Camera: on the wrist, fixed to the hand. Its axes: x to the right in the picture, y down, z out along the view.
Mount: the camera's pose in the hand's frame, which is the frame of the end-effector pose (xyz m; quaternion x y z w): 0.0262 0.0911 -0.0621 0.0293 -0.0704 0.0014 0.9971
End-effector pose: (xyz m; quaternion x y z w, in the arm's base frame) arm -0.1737 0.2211 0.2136 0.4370 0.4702 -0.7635 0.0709
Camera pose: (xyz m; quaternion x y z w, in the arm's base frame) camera -0.1050 0.2276 0.1237 0.3847 0.4409 -0.8057 0.0921
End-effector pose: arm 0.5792 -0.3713 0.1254 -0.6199 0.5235 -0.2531 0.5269
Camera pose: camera 0.4991 -0.4100 0.0552 -0.6197 0.4783 -0.2233 0.5807
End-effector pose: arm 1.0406 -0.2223 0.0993 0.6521 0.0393 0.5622 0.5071
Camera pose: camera 0.9549 -0.2117 0.1726 0.7047 0.0190 0.5142 0.4885
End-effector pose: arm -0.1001 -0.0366 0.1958 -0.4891 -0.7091 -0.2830 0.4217
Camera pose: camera 0.0004 -0.0423 0.2478 -0.4962 -0.7443 -0.2264 0.3853
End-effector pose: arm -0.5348 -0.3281 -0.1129 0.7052 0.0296 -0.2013 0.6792
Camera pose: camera -0.4669 -0.2808 -0.0354 0.7089 -0.0252 -0.2503 0.6589
